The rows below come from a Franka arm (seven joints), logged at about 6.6 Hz.
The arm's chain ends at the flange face. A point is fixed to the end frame.
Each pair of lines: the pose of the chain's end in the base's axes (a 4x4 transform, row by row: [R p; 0 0 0 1], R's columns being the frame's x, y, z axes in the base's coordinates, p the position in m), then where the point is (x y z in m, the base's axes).
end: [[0.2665 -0.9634 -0.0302 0.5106], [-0.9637 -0.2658 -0.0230 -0.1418], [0.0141 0.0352 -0.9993 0.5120], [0 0 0 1]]
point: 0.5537 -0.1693 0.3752
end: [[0.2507 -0.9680 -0.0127 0.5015], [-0.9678 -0.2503 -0.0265 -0.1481], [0.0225 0.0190 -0.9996 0.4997], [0 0 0 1]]
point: 0.5465 -0.1768 0.3638
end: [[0.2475 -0.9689 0.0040 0.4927], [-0.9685 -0.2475 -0.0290 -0.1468], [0.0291 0.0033 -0.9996 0.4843], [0 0 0 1]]
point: 0.5399 -0.1760 0.3493
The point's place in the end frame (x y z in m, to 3 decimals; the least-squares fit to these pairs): 0.036 -0.039 0.136
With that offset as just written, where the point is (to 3 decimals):
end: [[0.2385 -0.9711 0.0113 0.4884], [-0.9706 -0.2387 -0.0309 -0.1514], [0.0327 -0.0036 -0.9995 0.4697], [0 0 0 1]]
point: 0.536 -0.181 0.335
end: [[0.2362 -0.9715 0.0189 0.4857], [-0.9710 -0.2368 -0.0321 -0.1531], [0.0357 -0.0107 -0.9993 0.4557], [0 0 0 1]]
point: 0.535 -0.183 0.321
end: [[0.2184 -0.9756 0.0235 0.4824], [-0.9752 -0.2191 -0.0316 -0.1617], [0.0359 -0.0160 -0.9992 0.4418], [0 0 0 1]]
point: 0.532 -0.193 0.308
